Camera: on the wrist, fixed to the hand. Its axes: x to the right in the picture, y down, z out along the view.
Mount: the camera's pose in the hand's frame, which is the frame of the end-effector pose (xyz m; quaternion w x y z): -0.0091 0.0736 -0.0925 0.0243 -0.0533 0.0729 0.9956
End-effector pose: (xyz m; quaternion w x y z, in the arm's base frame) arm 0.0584 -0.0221 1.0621 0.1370 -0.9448 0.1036 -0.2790
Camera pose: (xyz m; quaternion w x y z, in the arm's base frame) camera -0.0093 -0.1075 1.1089 0.2232 0.0932 0.9680 0.0663
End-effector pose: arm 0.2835 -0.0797 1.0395 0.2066 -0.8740 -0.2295 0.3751
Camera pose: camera 0.3655 -0.1618 1.0639 0.3983 0.2881 -0.8597 -0.1389
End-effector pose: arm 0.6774 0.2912 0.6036 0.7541 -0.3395 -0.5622 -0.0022
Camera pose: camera 0.7807 0.2968 0.5457 0.0434 -0.6080 0.3794 0.6960
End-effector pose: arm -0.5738 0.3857 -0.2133 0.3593 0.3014 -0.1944 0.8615
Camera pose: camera -0.6580 0.3831 -0.2967 0.8188 0.2682 0.3245 -0.3903
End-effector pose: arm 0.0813 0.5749 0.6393 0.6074 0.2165 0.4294 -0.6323
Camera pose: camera 0.1301 0.6626 0.5762 0.6245 0.4465 -0.1271 0.6280
